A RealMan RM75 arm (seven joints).
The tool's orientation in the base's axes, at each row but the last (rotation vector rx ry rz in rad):
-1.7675, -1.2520, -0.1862
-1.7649, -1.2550, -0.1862
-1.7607, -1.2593, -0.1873
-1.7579, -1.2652, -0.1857
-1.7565, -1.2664, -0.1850
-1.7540, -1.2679, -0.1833
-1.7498, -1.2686, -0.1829
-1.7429, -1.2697, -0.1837
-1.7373, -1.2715, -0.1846
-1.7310, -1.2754, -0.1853
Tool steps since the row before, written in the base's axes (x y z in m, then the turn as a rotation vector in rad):
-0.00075, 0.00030, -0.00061, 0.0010, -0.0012, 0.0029
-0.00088, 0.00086, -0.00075, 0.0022, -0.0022, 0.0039
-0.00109, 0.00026, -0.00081, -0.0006, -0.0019, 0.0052
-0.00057, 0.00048, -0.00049, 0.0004, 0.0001, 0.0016
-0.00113, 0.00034, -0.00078, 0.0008, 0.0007, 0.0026
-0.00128, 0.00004, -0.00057, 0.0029, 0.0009, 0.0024
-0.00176, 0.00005, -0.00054, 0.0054, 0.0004, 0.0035
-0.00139, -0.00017, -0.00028, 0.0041, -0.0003, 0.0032
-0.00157, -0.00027, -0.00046, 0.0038, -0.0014, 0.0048
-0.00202, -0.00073, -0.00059, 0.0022, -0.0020, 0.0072
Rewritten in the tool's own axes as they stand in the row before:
-0.00051, -0.00026, 0.00084, 0.0014, -0.0009, -0.0029
-0.00028, -0.00030, 0.00138, 0.0018, -0.0004, -0.0046
-0.00081, -0.00041, 0.00104, 0.0015, -0.0035, -0.0041
-0.00023, -0.00019, 0.00084, 0.0012, -0.0006, -0.0010
-0.00075, -0.00047, 0.00111, 0.0024, -0.0009, -0.0012
-0.00089, -0.00070, 0.00083, 0.0033, 0.0009, -0.0017
-0.00108, -0.00110, 0.00100, 0.0048, 0.0023, -0.0037
-0.00091, -0.00095, 0.00055, 0.0036, 0.0014, -0.0035
-0.00116, -0.00099, 0.00065, 0.0036, 0.0003, -0.0051
-0.00174, -0.00128, 0.00055, 0.0040, -0.0024, -0.0062

